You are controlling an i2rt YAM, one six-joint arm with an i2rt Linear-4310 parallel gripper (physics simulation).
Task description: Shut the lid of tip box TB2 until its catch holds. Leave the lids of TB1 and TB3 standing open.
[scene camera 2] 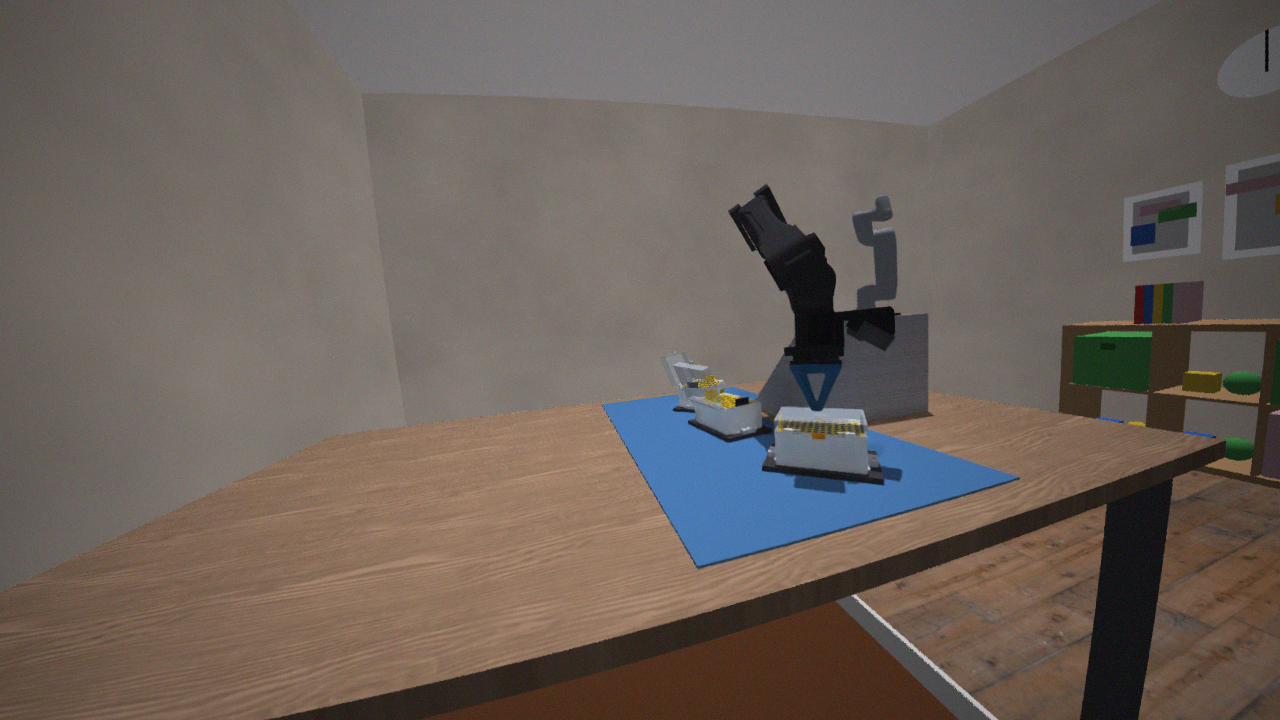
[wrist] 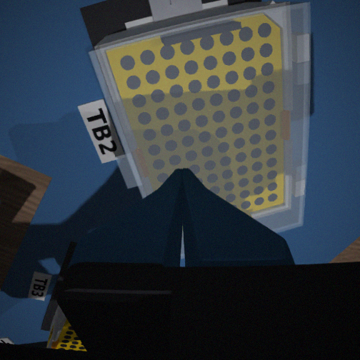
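Seen in the pictures: gripper, fingertip midpoint: (scene camera 2: pixel 816 410); arm's base at its link origin: (scene camera 2: pixel 839 359).
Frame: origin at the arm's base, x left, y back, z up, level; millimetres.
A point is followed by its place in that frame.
Tip box TB2 (scene camera 2: pixel 820 447) {x 302, y -258, z -74 mm} (wrist: pixel 200 115) stands on the mat, with its clear lid (scene camera 2: pixel 822 414) {x 267, y -230, z -38 mm} (wrist: pixel 296 150) down over the yellow tip rack. The lid looks about level in the scene view; whether its catch holds cannot be told. My gripper (scene camera 2: pixel 816 408) {x 247, y -225, z -38 mm} (wrist: pixel 182 179) is shut and empty, pointing down, its fingertips at or just above the lid's top, over one end part of the box in the wrist view. TB3 (scene camera 2: pixel 727 416) {x 110, y -322, z -70 mm} (wrist: pixel 70 339) stands behind TB2, with TB1 (scene camera 2: pixel 684 394) {x 4, y -376, z -41 mm} farther back; raised lids show there in the scene view. The fingers hide part of TB2.
The boxes stand on a blue mat (scene camera 2: pixel 716 510) {x 350, y -431, z -115 mm} (wrist: pixel 40 90) on a wooden table (scene camera 2: pixel 447 528) {x 299, y -770, z -118 mm}. A grey panel (scene camera 2: pixel 895 367) {x 104, y 53, z -12 mm} stands upright behind the arm at the right. A label reading TB2 (wrist: pixel 101 131) lies beside its box, and a TB3 label (wrist: pixel 40 286) shows lower left.
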